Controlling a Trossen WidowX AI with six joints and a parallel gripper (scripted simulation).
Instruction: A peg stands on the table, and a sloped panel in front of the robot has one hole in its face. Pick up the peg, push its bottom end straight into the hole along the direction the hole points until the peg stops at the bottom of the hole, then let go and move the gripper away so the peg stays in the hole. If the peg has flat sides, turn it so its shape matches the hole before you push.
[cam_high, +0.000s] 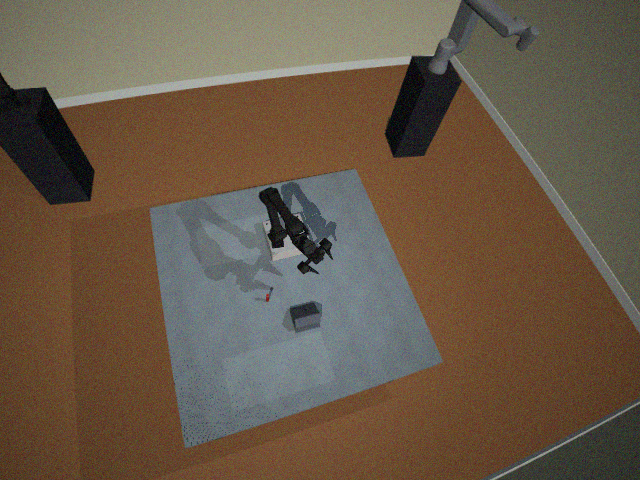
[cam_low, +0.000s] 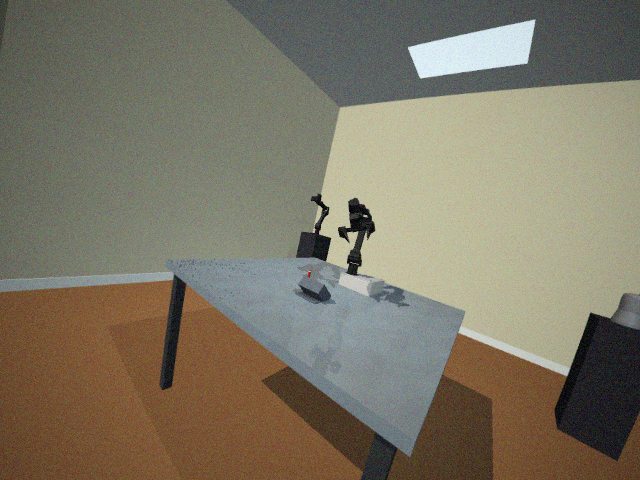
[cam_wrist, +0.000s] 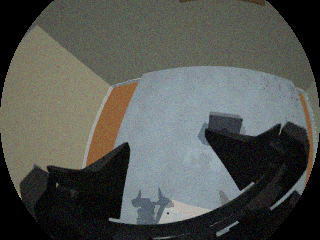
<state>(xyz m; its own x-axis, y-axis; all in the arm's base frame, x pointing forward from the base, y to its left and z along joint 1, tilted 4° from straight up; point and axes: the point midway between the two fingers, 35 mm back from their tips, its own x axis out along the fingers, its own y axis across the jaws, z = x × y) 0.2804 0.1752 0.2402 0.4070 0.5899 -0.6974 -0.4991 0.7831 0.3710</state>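
My gripper tip is 10 mm short of the red peg, 270 mm to the left of it and 260 mm above it. Round my gripper tip: grey sloped panel 130 mm ahead, 100 mm to the right, 280 mm below.
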